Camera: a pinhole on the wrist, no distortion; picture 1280 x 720 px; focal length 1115.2 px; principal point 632.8 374.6 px. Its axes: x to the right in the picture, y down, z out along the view. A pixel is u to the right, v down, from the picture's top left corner.
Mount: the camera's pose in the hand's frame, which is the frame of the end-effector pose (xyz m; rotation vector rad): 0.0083 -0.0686 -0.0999 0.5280 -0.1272 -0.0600
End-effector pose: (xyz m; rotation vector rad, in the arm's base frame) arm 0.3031 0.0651 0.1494 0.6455 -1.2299 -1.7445
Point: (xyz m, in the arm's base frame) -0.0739 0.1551 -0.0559
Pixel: 990.7 263.0
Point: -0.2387 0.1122 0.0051
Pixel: 1203.2 435.5
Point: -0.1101 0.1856 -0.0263
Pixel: 953.4 357.6
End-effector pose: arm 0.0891 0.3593 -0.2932 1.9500 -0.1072 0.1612
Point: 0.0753 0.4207 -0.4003
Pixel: 345.7 341.4
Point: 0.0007 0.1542 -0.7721
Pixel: 435.8 351.7
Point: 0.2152 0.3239 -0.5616
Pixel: 1073.4 240.4
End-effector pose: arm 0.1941 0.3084 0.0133 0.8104 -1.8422 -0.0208
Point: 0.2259 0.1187 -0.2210
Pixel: 407.6 237.8
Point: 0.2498 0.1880 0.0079
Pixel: 1220.7 410.1
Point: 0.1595 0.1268 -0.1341
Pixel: 679.6 515.2
